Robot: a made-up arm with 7 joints. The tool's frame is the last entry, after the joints. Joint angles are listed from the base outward. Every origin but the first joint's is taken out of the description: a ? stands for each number. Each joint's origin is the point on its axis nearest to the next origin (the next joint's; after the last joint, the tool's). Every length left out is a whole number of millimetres.
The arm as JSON. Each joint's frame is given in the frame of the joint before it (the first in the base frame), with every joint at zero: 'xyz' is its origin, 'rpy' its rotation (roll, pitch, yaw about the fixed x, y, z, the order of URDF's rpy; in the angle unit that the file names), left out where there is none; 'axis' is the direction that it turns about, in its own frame. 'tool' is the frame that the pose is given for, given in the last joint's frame.
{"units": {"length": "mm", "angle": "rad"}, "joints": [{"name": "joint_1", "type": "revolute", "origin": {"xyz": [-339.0, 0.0, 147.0]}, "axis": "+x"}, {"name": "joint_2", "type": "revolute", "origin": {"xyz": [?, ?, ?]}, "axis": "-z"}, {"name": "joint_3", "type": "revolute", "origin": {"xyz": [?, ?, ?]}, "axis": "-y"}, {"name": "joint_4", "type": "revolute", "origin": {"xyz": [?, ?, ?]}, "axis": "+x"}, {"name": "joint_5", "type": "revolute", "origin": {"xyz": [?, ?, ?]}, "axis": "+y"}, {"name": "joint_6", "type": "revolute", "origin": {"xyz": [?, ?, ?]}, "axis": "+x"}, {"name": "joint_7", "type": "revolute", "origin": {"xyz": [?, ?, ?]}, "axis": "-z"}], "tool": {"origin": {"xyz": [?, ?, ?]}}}
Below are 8 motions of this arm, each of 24 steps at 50 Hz.
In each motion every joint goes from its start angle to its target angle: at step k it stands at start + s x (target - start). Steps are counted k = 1, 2, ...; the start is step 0. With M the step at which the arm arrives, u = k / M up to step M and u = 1 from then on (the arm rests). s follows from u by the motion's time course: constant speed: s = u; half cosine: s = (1 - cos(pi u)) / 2; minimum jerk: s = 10 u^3 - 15 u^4 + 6 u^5.
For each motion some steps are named. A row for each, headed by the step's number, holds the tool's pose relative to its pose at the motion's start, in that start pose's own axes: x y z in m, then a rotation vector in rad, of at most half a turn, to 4 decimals.
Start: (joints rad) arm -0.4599 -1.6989 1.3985 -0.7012 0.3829 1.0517 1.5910
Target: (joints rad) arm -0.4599 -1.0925 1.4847 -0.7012 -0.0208 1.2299 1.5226
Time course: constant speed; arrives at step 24
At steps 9, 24:
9: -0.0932 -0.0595 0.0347 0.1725 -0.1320 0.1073
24: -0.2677 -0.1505 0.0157 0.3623 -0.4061 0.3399

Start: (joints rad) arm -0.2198 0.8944 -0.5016 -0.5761 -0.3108 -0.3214 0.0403
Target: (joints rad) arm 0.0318 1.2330 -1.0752 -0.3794 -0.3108 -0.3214 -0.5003
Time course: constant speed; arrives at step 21
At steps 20, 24:
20: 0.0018 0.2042 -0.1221 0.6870 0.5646 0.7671
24: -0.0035 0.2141 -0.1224 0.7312 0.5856 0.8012

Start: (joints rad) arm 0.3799 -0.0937 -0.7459 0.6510 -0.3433 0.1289 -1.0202
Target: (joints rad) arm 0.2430 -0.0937 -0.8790 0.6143 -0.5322 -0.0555 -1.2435
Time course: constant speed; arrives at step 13
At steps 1, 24:
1: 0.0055 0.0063 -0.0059 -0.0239 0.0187 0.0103
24: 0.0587 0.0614 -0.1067 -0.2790 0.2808 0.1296

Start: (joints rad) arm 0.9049 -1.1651 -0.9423 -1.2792 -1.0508 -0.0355 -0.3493
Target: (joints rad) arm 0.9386 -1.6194 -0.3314 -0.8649 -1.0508 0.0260 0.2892
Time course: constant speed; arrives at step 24
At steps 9, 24:
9: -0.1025 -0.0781 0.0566 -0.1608 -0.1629 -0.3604
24: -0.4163 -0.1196 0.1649 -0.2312 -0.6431 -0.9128

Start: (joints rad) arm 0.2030 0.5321 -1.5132 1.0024 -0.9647 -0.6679 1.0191
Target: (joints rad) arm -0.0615 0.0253 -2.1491 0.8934 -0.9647 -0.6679 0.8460
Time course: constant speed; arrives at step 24
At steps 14, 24:
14: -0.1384 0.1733 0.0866 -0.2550 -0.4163 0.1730
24: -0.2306 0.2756 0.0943 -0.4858 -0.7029 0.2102

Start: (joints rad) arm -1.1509 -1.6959 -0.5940 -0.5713 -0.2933 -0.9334 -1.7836
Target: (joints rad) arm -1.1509 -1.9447 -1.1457 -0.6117 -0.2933 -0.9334 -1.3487
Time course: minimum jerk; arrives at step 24
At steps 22, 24:
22: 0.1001 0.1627 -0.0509 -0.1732 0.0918 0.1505
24: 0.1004 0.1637 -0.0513 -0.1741 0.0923 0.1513

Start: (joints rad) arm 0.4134 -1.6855 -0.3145 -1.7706 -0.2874 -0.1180 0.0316
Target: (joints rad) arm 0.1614 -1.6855 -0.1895 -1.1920 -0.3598 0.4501 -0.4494
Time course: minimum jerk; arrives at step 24
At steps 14, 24:
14: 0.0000 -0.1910 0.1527 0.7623 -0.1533 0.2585
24: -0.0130 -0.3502 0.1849 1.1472 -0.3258 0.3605

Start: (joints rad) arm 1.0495 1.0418 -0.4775 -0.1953 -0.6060 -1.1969 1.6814
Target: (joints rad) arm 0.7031 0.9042 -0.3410 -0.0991 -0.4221 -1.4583 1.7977
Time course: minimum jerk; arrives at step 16
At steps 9, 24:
9: -0.0808 -0.0526 -0.0272 0.1057 -0.2257 -0.2078
24: -0.1320 -0.0723 -0.0555 0.1763 -0.3648 -0.3361

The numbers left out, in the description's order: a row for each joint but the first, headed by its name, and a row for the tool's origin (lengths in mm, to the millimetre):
joint_2: 0.0 113.0 -43.0
joint_3: -136.0 -162.0 0.0
joint_4: -197.0 0.0 -25.0
joint_5: 0.0 -22.0 40.0
joint_6: 367.0 0.0 55.0
joint_7: 0.0 287.0 166.0
tool: 282.0 -85.0 0.0

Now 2 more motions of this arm.
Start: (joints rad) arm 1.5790 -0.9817 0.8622 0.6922 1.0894 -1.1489 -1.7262
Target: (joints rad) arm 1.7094 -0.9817 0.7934 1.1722 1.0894 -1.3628 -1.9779
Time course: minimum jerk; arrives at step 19
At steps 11, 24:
11: 0.0431 0.1261 0.0804 -0.2946 0.0460 0.2245
24: 0.0552 0.1951 0.1019 -0.4587 0.0960 0.3282

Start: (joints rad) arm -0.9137 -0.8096 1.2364 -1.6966 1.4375 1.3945 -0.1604
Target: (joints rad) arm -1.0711 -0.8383 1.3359 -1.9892 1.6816 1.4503 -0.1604
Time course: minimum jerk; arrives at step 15
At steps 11, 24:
11: -0.0174 -0.1041 0.1601 0.0140 -0.2448 -0.1532
24: -0.0246 -0.1187 0.1823 0.0219 -0.2795 -0.1733

